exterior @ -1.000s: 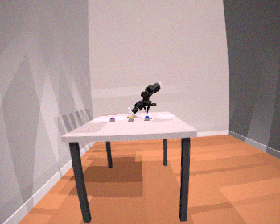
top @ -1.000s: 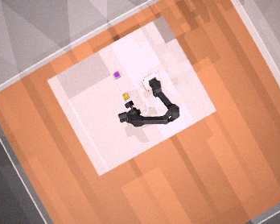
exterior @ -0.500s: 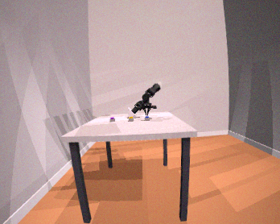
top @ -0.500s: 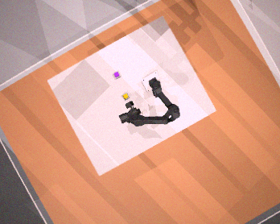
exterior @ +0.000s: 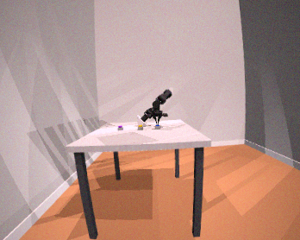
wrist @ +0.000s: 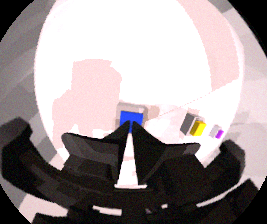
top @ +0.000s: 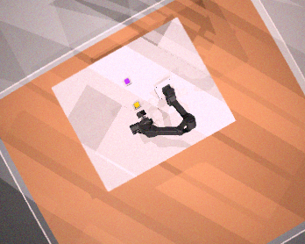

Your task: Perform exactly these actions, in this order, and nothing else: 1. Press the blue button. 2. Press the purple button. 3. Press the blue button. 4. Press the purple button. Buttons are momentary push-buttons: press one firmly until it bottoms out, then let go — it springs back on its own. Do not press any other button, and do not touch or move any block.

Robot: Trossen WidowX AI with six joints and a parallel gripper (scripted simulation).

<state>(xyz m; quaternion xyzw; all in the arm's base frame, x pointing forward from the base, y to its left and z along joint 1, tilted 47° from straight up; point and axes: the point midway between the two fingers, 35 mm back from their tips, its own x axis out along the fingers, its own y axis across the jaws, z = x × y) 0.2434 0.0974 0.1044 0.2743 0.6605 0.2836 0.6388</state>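
Now: the blue button 1 cm below my gripper tip. The rest, counted from my gripper tip: purple button (2 cm behind, 34 cm to the right); then yellow button (15 cm to the right).
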